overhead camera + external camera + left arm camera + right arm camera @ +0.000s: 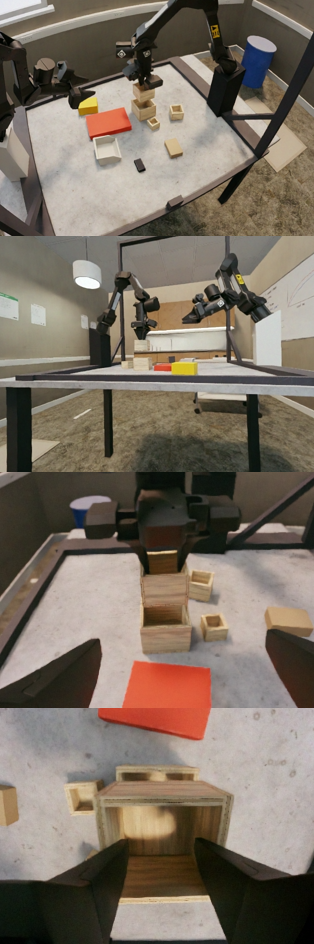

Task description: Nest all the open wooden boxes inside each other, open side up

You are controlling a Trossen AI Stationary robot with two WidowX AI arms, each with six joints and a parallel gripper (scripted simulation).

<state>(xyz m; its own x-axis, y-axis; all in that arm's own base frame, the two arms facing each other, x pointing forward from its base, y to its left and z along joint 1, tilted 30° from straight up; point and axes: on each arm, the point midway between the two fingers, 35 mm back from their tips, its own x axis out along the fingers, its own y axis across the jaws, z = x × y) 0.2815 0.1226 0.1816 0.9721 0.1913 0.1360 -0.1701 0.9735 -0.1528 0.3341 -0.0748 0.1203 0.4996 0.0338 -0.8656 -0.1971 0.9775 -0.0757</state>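
My right hand is 160 mm above the biggest wooden box. Also, from my right hand: smallest box: 90 mm behind, 10 mm to the right, 160 mm below; tan block: 230 mm behind, 30 mm to the right, 160 mm below; flat block: 10 mm behind, 170 mm to the left, 160 mm below.
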